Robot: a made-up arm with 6 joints. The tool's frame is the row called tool. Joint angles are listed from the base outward. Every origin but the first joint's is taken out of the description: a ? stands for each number. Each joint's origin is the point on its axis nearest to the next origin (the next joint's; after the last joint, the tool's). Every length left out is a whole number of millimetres.
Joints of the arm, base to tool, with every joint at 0 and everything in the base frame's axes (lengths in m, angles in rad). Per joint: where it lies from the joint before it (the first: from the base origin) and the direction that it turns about. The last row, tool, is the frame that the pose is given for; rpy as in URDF.
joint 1: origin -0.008 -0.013 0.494 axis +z
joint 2: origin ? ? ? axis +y
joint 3: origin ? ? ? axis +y
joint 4: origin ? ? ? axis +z
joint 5: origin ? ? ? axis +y
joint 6: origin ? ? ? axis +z
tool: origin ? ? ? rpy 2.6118 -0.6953 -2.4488
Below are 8 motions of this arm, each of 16 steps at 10 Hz.
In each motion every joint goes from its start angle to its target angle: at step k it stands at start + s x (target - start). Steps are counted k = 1, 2, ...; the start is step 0. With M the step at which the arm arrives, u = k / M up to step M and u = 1 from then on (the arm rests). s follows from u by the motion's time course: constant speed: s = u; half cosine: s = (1 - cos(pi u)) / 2; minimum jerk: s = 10 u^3 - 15 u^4 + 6 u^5.
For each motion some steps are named. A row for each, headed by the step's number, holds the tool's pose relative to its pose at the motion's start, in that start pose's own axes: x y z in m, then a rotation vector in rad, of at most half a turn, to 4 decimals.
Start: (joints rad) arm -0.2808 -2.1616 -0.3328 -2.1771 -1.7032 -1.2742
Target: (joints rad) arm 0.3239 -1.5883 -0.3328 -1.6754 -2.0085 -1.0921
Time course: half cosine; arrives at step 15
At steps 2, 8, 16:
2: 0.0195 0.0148 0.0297 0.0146 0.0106 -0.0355
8: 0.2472 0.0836 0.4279 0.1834 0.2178 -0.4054
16: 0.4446 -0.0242 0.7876 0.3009 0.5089 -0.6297

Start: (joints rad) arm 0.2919 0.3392 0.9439 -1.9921 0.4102 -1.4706
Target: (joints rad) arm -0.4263 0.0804 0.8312 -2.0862 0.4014 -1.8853
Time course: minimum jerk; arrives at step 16
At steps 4, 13, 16:
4: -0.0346 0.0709 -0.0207 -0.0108 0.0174 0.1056
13: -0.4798 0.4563 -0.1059 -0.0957 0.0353 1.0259
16: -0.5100 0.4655 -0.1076 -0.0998 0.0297 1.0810

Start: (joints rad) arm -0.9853 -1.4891 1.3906 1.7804 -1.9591 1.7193
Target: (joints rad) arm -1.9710 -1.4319 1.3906 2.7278 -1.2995 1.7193
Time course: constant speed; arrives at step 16
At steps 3, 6, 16:
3: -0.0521 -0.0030 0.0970 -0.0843 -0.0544 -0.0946
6: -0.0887 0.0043 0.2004 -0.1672 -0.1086 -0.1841
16: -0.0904 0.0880 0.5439 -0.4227 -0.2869 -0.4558

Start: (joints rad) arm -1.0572 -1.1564 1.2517 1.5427 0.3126 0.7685
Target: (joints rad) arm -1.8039 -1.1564 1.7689 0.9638 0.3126 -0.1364
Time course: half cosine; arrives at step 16
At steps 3, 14, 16:
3: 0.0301 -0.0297 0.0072 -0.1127 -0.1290 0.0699
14: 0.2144 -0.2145 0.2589 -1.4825 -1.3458 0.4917
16: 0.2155 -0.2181 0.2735 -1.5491 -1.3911 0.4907

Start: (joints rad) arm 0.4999 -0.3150 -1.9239 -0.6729 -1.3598 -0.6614
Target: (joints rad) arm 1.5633 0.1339 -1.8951 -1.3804 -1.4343 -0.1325
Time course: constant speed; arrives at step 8
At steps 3, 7, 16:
3: -0.1170 -0.2165 0.1218 0.3060 0.2086 0.4236
7: -0.1081 -0.5236 0.3082 0.5664 0.7579 0.8765
16: -0.0775 -0.5893 0.3578 0.5916 0.9347 0.9590

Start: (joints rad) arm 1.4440 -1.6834 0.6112 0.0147 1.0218 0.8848
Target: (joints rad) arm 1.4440 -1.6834 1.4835 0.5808 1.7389 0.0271
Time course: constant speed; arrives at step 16
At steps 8, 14, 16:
8: 0.0979 -0.1599 -0.2614 -0.7070 0.4849 -0.0417
14: 0.1102 -0.3316 -0.4075 -1.0421 1.0147 0.0365
16: 0.1037 -0.3936 -0.4439 -1.0956 1.2157 0.0781

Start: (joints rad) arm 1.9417 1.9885 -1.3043 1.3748 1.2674 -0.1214
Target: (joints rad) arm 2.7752 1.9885 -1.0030 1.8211 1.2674 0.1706
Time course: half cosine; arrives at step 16
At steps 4, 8, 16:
4: 0.0351 0.0478 -0.1178 0.1300 0.1531 0.0356
8: 0.0540 0.1929 -0.4084 0.4133 0.5500 0.0913
16: -0.0876 0.4398 -0.7880 0.7253 1.1660 0.0948

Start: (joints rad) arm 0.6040 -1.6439 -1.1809 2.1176 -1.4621 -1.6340
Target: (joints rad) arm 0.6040 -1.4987 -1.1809 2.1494 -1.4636 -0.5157
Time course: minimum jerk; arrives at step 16
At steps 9, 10, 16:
9: 0.0011 -0.0690 -0.0905 0.3552 0.2339 -0.4482
10: 0.0011 -0.0813 -0.1059 0.4191 0.2713 -0.5286
16: 0.0010 -0.1119 -0.1441 0.5830 0.3607 -0.7325

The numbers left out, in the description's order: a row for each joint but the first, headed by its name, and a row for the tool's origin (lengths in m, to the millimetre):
joint 2: 0.018 0.029 0.000
joint 3: 0.005 0.000 0.563
joint 4: 0.027 0.000 0.687
joint 5: -0.022 -0.013 0.000
joint 6: 0.022 0.000 0.100
tool: -0.014 -0.018 0.000

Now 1 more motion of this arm.
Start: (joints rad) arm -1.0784 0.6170 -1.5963 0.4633 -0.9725 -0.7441
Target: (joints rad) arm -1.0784 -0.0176 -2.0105 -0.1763 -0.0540 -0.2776
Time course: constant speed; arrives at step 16
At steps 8, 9, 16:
8: 0.3026 0.2497 -0.0452 0.3201 -0.0864 0.0947
9: 0.3432 0.2722 -0.0405 0.3390 -0.0996 0.1087
16: 0.6212 0.3667 0.0447 0.3524 -0.1910 0.1541

